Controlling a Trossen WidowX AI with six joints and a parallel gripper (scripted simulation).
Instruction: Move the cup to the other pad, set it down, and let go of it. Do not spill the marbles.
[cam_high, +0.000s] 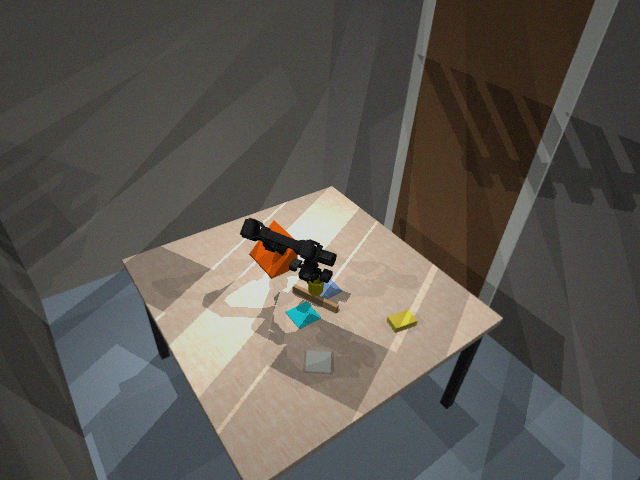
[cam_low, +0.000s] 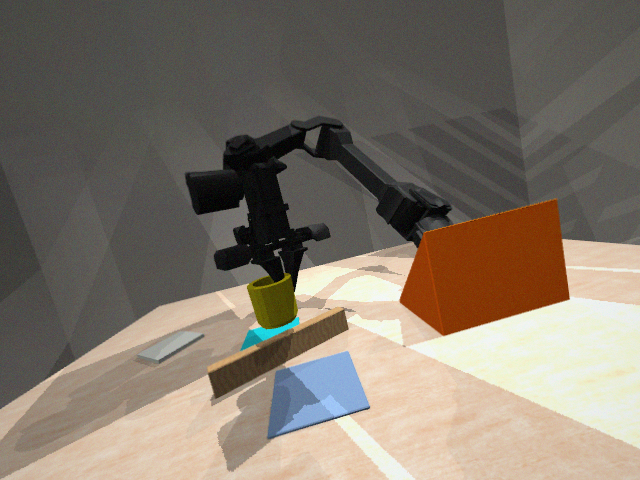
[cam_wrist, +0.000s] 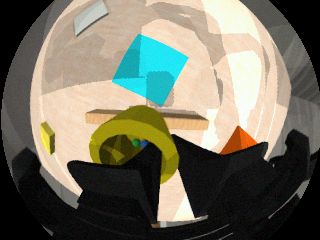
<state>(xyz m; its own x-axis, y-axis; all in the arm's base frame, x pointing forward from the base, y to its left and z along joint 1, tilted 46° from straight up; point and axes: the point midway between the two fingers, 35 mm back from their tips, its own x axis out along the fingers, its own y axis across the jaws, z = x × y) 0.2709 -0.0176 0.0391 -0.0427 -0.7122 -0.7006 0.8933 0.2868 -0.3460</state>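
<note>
Right now the cyan pad is 11 cm below my gripper tip, 8 cm to the right of it and 6 cm ahead of it. From my gripper tip the other things lie so: yellow cup 2 cm ahead, 1 cm to the left; blue pad 11 cm to the left, 11 cm below, 1 cm behind; low wooden bar 9 cm below, 3 cm ahead, 1 cm to the left.
</note>
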